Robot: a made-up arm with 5 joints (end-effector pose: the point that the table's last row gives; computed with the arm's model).
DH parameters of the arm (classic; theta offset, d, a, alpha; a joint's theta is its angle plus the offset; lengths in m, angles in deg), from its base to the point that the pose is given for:
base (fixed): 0 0 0.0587 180
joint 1: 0 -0.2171 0.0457 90
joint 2: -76 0 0.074 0
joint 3: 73.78 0 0.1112 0
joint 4: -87.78 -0.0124 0 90
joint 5: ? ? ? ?
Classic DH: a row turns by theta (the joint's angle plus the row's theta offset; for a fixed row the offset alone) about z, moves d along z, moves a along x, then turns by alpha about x.
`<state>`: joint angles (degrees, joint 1 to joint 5).
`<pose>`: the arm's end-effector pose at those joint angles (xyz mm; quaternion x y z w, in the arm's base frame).
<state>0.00 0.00 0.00 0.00 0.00</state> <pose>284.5 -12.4 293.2 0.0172 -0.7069 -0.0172 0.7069</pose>
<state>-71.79 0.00 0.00 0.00 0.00</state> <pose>141.0 210.6 293.2 0.4284 -0.5626 0.4005 0.5827</pose>
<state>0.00 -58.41 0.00 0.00 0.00</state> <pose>133.9 -12.4 410.4 0.0234 -0.9620 -0.0066 0.2721</pose>
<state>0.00 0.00 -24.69 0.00 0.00</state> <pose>267.9 -12.4 360.6 0.0205 -0.8417 -0.0131 0.5394</pose>
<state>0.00 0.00 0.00 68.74 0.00</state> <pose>251.9 -12.4 245.6 0.0045 -0.1844 -0.0239 0.9825</pose>
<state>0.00 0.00 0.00 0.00 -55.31</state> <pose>284.5 -12.4 293.2 0.3434 -0.6182 -0.3434 0.6182</pose>
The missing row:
joint 5: -2.79 -0.0511 0 0
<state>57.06 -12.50 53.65 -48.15 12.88</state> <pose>148.8 -161.9 227.4 -0.4142 -0.6240 -0.2641 0.6077</pose>
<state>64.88 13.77 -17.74 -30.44 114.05</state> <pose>146.3 -216.1 323.4 -0.8841 -0.0298 0.1836 0.4286</pose>
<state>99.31 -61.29 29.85 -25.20 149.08</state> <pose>28.3 -108.5 371.6 -0.8052 0.5189 0.1144 0.2632</pose>
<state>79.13 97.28 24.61 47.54 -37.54</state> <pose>48.3 -11.5 84.2 0.2122 0.6027 -0.6644 0.3878</pose>
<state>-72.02 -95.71 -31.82 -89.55 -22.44</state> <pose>27.5 -136.4 282.5 -0.3344 0.2945 0.3555 0.8216</pose>
